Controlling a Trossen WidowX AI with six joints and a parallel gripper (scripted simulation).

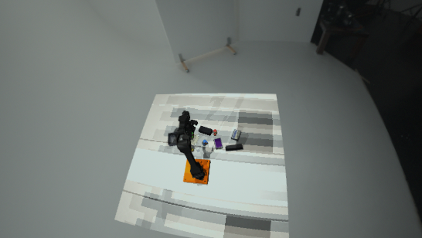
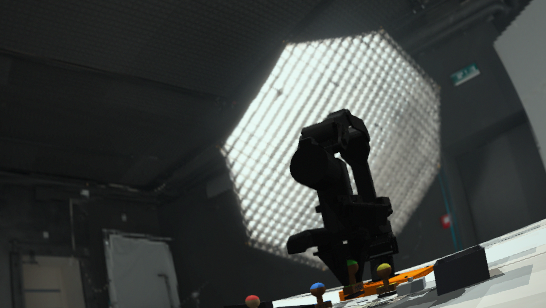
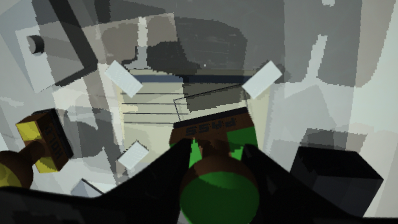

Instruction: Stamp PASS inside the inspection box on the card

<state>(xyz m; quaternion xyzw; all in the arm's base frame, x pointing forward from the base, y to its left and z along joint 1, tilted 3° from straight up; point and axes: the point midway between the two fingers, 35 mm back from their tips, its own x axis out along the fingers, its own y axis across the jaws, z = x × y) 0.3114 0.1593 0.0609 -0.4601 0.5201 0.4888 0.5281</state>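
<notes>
My gripper tip is 5 cm above the card, 1 cm to the left of it and 1 cm past it. Also, from my gripper tip: green-knobbed stamp: right at my gripper tip; yellow-knobbed stamp: 12 cm behind, 3 cm below, 2 cm to the right; blue-knobbed stamp: 12 cm to the right, 4 cm behind, 3 cm below.
</notes>
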